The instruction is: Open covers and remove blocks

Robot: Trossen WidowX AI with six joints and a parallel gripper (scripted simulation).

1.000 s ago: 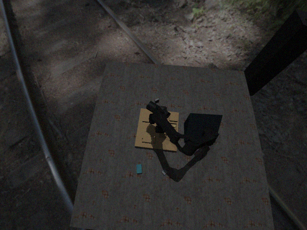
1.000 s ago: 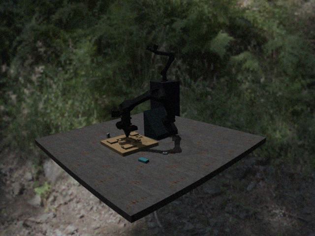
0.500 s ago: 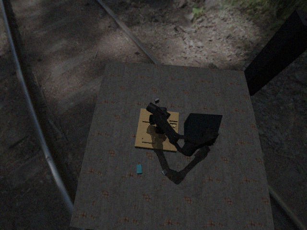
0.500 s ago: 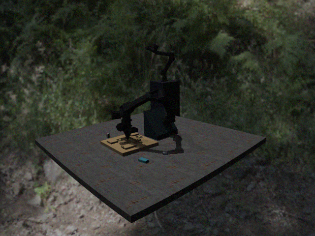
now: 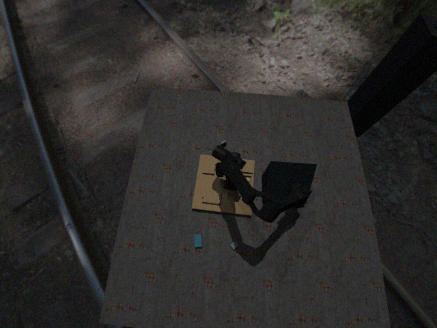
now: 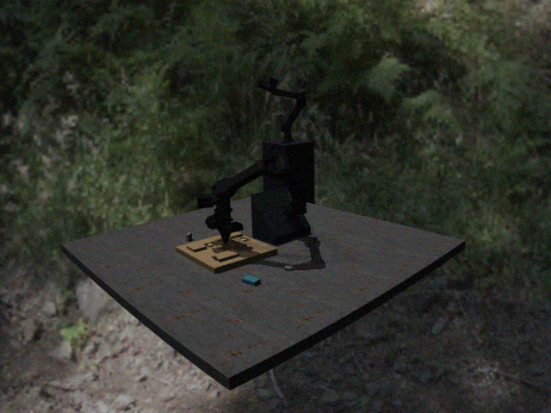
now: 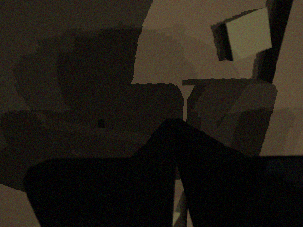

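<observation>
Right now my gripper tip is 30 mm to the right of the tan puzzle board and 10 mm short of it. Also, from my gripper tip: teal block: 340 mm to the left, 110 mm ahead, 20 mm below.
</observation>
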